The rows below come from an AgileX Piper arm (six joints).
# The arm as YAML. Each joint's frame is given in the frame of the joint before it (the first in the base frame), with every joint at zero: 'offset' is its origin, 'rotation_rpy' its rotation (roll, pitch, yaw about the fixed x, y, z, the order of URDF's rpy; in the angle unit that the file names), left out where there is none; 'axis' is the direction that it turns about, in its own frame. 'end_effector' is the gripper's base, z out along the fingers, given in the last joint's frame.
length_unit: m
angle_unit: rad
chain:
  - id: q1
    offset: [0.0, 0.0, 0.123]
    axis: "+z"
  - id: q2
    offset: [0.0, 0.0, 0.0]
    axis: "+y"
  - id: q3
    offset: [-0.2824, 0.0, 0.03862]
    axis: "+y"
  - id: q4
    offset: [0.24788, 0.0, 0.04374]
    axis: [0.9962, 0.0, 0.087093]
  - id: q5
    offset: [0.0, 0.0, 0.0]
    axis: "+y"
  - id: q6
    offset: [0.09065, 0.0, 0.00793]
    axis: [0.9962, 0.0, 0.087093]
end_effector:
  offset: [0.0, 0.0, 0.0]
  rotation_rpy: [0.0, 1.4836, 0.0]
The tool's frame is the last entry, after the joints.
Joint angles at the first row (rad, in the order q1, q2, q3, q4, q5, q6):
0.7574 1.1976 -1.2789 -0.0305 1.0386 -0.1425
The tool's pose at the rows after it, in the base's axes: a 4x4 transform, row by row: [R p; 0 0 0 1], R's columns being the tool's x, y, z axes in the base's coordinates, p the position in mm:
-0.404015, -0.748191, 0.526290, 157.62; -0.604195, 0.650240, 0.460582, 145.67; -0.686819, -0.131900, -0.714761, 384.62; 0, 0, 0, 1
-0.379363, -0.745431, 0.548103, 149.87; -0.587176, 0.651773, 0.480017, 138.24; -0.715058, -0.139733, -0.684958, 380.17; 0, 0, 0, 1
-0.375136, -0.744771, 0.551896, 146.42; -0.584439, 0.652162, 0.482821, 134.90; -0.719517, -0.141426, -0.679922, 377.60; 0, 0, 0, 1
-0.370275, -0.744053, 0.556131, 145.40; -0.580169, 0.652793, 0.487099, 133.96; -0.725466, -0.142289, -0.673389, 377.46; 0, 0, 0, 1
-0.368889, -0.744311, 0.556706, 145.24; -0.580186, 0.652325, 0.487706, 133.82; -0.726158, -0.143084, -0.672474, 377.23; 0, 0, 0, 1
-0.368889, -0.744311, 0.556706, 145.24; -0.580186, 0.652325, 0.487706, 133.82; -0.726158, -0.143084, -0.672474, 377.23; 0, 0, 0, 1
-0.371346, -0.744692, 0.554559, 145.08; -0.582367, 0.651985, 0.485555, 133.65; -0.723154, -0.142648, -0.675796, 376.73; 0, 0, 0, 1
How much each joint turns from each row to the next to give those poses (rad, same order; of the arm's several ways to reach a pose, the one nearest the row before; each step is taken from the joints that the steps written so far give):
0.0000 -0.0989 0.1240 -0.0029 -0.0983 0.0000
0.0001 -0.0519 0.0598 -0.0024 -0.0496 -0.0018
-0.0001 -0.0205 0.0236 -0.0010 -0.0099 0.0000
0.0000 -0.0074 0.0069 0.0000 -0.0085 0.0000
0.0001 -0.0012 0.0020 0.0000 -0.0019 -0.0009
0.0000 0.0000 0.0000 0.0000 0.0000 0.0000
-0.0001 0.0000 0.0008 0.0000 0.0037 -0.0001

